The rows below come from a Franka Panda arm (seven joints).
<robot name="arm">
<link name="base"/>
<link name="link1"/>
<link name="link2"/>
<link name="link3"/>
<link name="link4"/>
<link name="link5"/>
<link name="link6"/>
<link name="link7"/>
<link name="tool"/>
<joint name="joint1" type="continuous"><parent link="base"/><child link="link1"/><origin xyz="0.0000 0.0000 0.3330" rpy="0.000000 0.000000 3.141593"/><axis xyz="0 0 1"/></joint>
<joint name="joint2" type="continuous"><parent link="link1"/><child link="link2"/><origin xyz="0.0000 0.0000 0.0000" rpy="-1.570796 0.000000 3.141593"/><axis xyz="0 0 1"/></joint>
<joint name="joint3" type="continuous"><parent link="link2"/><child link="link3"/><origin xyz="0.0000 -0.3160 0.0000" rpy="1.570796 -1.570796 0.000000"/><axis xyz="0 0 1"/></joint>
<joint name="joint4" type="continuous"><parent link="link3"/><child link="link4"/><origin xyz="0.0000 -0.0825 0.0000" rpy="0.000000 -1.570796 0.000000"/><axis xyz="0 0 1"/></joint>
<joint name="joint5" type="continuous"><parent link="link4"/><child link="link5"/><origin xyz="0.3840 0.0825 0.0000" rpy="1.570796 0.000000 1.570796"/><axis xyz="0 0 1"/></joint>
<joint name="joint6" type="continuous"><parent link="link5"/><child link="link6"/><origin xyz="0.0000 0.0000 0.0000" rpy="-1.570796 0.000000 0.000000"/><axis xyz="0 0 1"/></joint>
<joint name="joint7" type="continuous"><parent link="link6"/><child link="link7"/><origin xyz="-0.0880 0.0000 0.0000" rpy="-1.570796 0.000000 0.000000"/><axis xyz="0 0 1"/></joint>
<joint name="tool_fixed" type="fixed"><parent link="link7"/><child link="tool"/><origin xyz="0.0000 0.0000 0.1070" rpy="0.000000 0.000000 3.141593"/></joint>
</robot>
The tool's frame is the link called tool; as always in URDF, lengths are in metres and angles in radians. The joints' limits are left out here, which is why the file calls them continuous.
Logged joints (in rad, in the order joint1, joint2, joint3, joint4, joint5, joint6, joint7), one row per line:
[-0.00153, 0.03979, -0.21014, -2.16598, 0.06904, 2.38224, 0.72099]
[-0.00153, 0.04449, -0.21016, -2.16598, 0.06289, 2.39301, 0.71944]
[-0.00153, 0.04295, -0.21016, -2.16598, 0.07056, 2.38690, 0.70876]
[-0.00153, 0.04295, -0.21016, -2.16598, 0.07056, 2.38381, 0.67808]
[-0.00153, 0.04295, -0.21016, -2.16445, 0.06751, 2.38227, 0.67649]
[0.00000, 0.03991, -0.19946, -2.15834, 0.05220, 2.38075, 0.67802]
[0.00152, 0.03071, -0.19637, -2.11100, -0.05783, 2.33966, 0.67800]
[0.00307, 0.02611, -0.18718, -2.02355, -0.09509, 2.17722, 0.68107]
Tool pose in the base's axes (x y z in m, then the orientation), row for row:
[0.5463, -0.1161, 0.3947, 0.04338, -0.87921, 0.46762, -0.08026]
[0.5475, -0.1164, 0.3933, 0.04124, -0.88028, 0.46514, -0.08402]
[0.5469, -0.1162, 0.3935, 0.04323, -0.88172, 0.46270, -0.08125]
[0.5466, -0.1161, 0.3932, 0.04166, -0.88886, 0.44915, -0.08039]
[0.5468, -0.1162, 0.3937, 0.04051, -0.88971, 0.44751, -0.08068]
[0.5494, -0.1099, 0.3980, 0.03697, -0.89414, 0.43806, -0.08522]
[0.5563, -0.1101, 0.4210, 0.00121, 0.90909, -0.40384, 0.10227]
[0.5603, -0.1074, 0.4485, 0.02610, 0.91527, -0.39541, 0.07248]
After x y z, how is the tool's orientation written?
As a quaternion, w x y z.
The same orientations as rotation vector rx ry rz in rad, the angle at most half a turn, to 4 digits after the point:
[-2.6883, 1.4298, -0.2454]
[-2.6951, 1.4241, -0.2572]
[-2.6963, 1.4149, -0.2485]
[-2.7207, 1.3748, -0.2461]
[-2.7252, 1.3708, -0.2471]
[-2.7448, 1.3447, -0.2616]
[2.8538, -1.2677, 0.3210]
[2.8286, -1.2220, 0.2240]

